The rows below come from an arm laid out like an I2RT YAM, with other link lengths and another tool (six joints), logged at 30 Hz.
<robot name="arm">
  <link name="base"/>
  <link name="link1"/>
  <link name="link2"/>
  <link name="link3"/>
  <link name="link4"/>
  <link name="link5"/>
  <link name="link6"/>
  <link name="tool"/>
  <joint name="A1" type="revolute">
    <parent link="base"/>
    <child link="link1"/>
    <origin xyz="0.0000 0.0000 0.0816"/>
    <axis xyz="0 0 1"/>
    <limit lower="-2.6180" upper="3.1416"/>
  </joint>
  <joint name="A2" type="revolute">
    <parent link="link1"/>
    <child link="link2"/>
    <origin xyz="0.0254 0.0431 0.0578" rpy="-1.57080 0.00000 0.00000"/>
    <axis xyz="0 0 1"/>
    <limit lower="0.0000" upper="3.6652"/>
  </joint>
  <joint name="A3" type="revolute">
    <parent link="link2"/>
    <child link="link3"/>
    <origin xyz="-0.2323 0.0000 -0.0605" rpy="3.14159 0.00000 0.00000"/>
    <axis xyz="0 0 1"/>
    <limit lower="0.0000" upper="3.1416"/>
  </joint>
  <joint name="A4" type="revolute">
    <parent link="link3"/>
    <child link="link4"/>
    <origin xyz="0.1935 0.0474 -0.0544"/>
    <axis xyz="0 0 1"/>
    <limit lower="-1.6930" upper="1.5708"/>
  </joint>
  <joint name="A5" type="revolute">
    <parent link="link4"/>
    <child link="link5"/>
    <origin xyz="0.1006 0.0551 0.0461" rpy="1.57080 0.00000 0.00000"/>
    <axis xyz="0 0 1"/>
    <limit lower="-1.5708" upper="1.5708"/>
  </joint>
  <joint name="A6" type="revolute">
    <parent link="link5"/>
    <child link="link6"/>
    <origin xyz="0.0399 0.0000 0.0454" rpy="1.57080 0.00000 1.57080"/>
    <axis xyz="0 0 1"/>
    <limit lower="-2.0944" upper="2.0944"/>
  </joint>
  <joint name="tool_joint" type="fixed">
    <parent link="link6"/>
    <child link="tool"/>
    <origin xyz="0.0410 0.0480 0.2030" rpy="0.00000 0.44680 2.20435"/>
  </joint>
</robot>
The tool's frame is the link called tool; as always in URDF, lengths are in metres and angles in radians.
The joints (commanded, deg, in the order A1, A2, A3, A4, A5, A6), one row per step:
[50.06, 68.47, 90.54, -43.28, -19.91, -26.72]
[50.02, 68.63, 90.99, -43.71, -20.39, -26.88]
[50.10, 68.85, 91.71, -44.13, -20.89, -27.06]
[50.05, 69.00, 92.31, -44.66, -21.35, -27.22]
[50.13, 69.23, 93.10, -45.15, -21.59, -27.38]
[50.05, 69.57, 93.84, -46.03, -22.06, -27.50]
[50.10, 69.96, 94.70, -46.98, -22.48, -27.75]
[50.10, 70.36, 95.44, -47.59, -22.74, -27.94]
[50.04, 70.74, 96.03, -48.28, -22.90, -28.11]
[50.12, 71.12, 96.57, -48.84, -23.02, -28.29]
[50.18, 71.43, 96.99, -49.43, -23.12, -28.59]
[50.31, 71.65, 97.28, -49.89, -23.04, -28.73]
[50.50, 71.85, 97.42, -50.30, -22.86, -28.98]
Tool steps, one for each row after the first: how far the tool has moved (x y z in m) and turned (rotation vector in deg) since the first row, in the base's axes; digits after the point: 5 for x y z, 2 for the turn. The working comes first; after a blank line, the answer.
Tool pose at each row, in the base's axes (x y z in m, rotation vector in deg; the steps are taken from these numbers as rounded here):
[0.25611, 0.33530, 0.33219, -70.91, 125.74, 48.28]
[0.25450, 0.33605, 0.33269, -71.47, 125.63, 48.48]
[0.25232, 0.33762, 0.33512, -72.15, 125.21, 48.79]
[0.25066, 0.33808, 0.33639, -72.66, 125.04, 48.99]
[0.24932, 0.33891, 0.33885, -73.08, 124.74, 49.10]
[0.24766, 0.33910, 0.33798, -73.64, 125.01, 49.24]
[0.24550, 0.33976, 0.33748, -74.39, 125.15, 49.28]
[0.24473, 0.34047, 0.33770, -74.84, 125.20, 49.27]
[0.24444, 0.34042, 0.33634, -75.16, 125.55, 49.13]
[0.24368, 0.34112, 0.33528, -75.60, 125.75, 49.02]
[0.24294, 0.34141, 0.33365, -76.10, 125.97, 48.77]
[0.24232, 0.34154, 0.33209, -76.38, 126.24, 48.54]
[0.24178, 0.34170, 0.32980, -76.75, 126.52, 48.13]

[-0.00161, 0.00075, 0.00050, -0.05, 0.08, 0.46]
[-0.00379, 0.00232, 0.00293, 0.08, 0.01, 1.07]
[-0.00545, 0.00278, 0.00420, 0.08, 0.04, 1.50]
[-0.00679, 0.00361, 0.00666, 0.15, -0.07, 1.86]
[-0.00845, 0.00380, 0.00579, -0.14, 0.26, 2.26]
[-0.01061, 0.00446, 0.00529, -0.46, 0.46, 2.78]
[-0.01138, 0.00517, 0.00551, -0.66, 0.54, 3.09]
[-0.01167, 0.00512, 0.00415, -1.03, 0.76, 3.24]
[-0.01243, 0.00582, 0.00309, -1.34, 0.89, 3.49]
[-0.01317, 0.00611, 0.00146, -1.76, 0.98, 3.76]
[-0.01379, 0.00624, -0.00010, -2.11, 1.08, 3.86]
[-0.01433, 0.00640, -0.00239, -2.58, 1.11, 3.98]

